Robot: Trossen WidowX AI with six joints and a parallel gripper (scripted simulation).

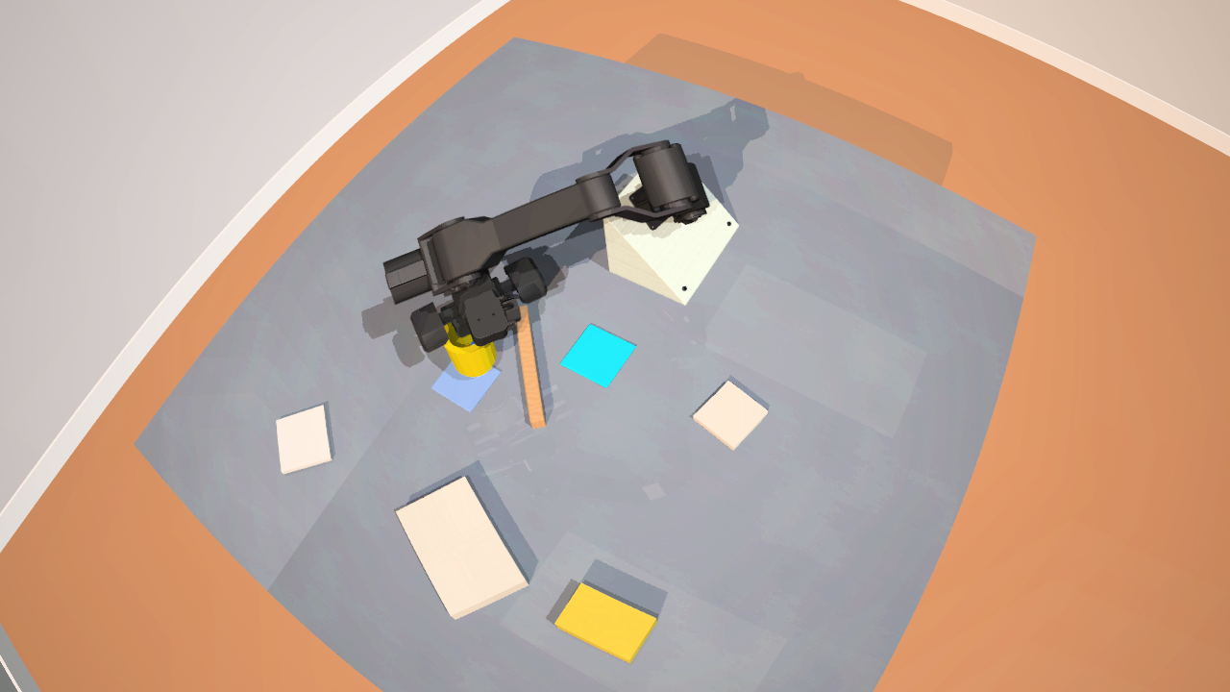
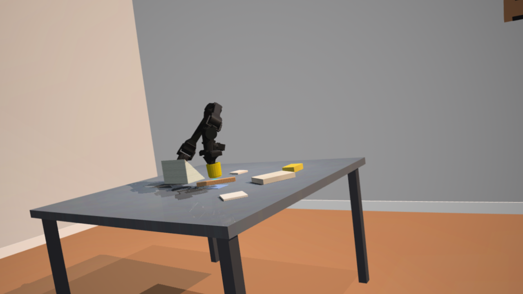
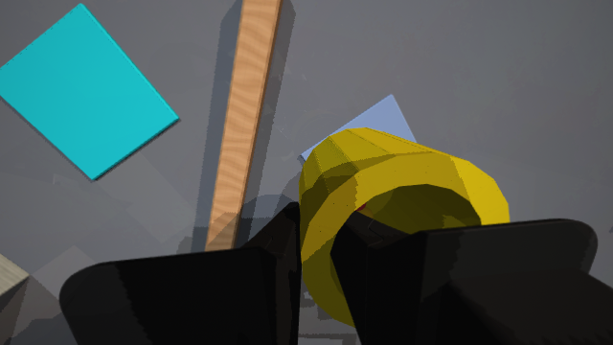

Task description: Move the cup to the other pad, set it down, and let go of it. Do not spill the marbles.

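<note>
The cyan pad is 10 cm behind my gripper tip, 11 cm to the left of it and 9 cm below it. Also, from my gripper tip: wooden strip: 3 cm behind, 4 cm to the left, 8 cm below; then yellow cup: 2 cm ahead, 1 cm to the right; then pale blue pad: 5 cm ahead, 3 cm to the right, 9 cm below.
</note>
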